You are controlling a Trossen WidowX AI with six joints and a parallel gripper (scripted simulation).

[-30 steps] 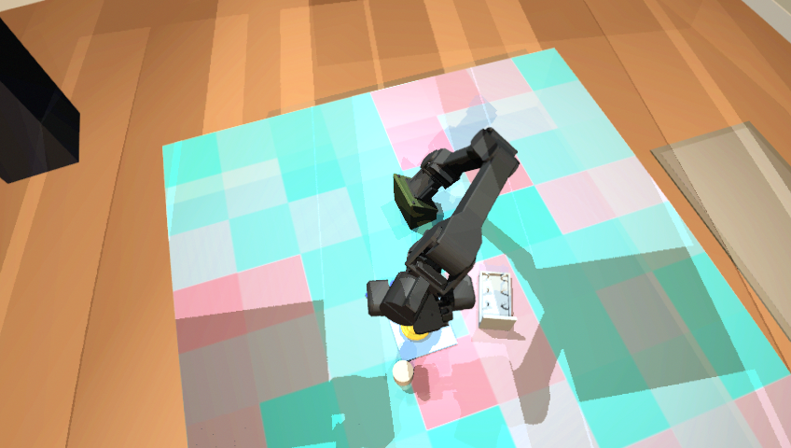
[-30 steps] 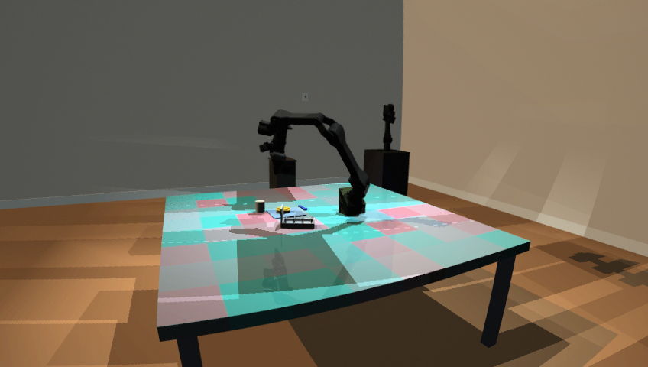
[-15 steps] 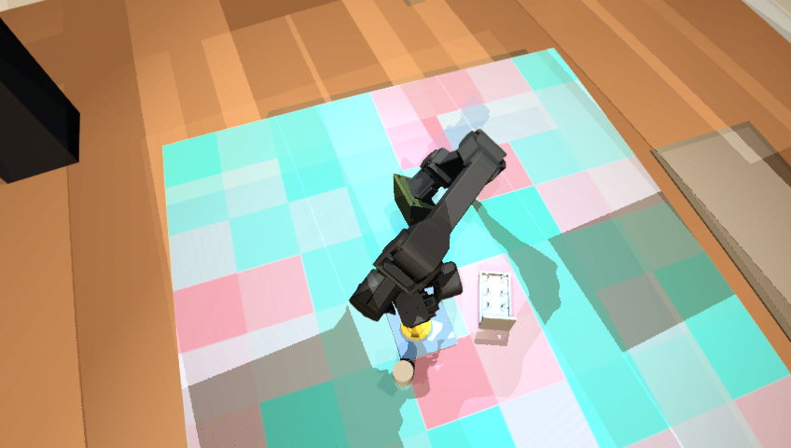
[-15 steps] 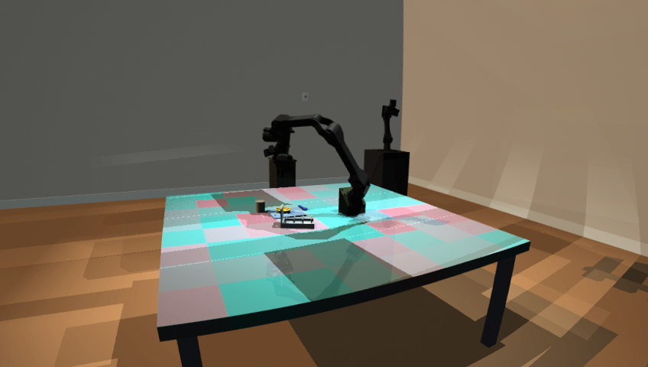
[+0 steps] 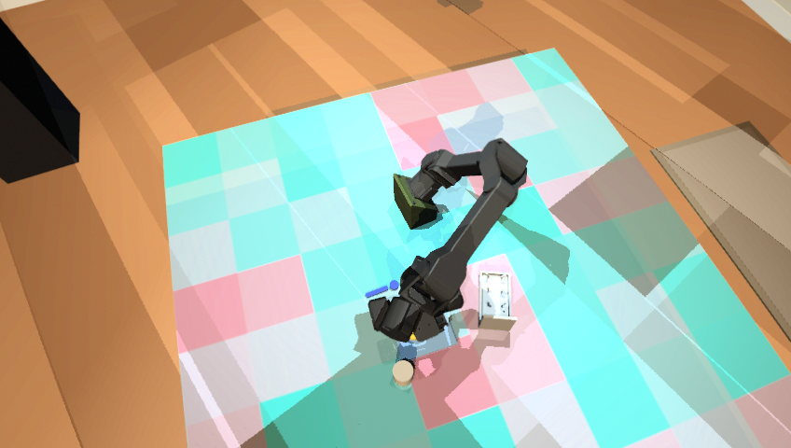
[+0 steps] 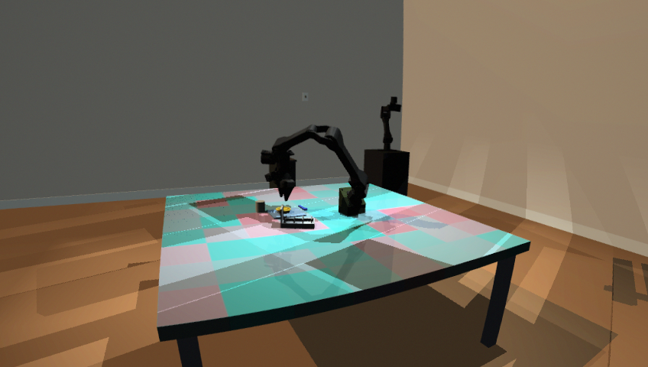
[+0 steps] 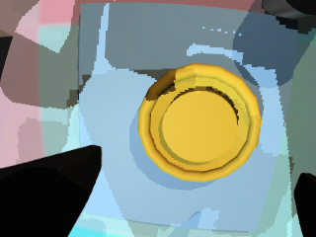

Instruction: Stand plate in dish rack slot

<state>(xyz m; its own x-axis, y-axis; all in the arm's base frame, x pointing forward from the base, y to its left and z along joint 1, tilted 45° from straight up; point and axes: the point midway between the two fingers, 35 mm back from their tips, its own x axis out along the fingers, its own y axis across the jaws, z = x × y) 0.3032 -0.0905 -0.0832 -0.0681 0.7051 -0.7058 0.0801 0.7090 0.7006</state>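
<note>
Right now the yellow plate is 50 mm below my gripper tip. From my gripper tip the other things lie so: blue spoon 110 mm behind, 30 mm to the right, 60 mm below; then cup 90 mm ahead, 60 mm to the right, 40 mm below; then light blue mat 10 mm behind, 10 mm to the left, 60 mm below.
</note>
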